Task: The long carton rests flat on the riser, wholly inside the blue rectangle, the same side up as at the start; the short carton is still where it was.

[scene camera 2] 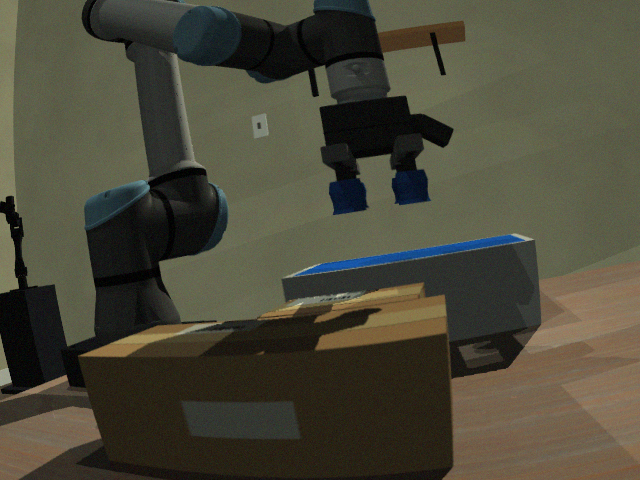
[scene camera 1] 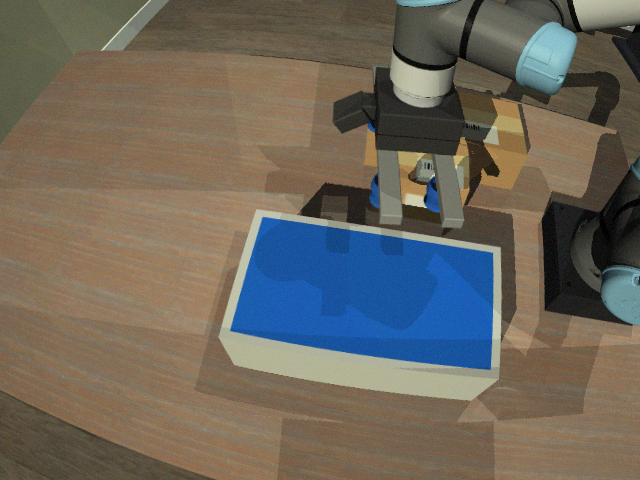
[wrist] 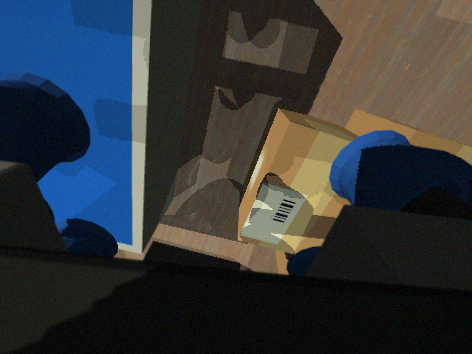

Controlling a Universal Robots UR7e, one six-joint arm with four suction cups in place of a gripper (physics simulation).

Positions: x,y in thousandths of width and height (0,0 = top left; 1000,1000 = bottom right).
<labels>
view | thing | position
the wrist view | my suction head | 808,479
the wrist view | riser with blue rectangle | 276,213
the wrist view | long carton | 764,349
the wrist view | short carton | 609,575
</labels>
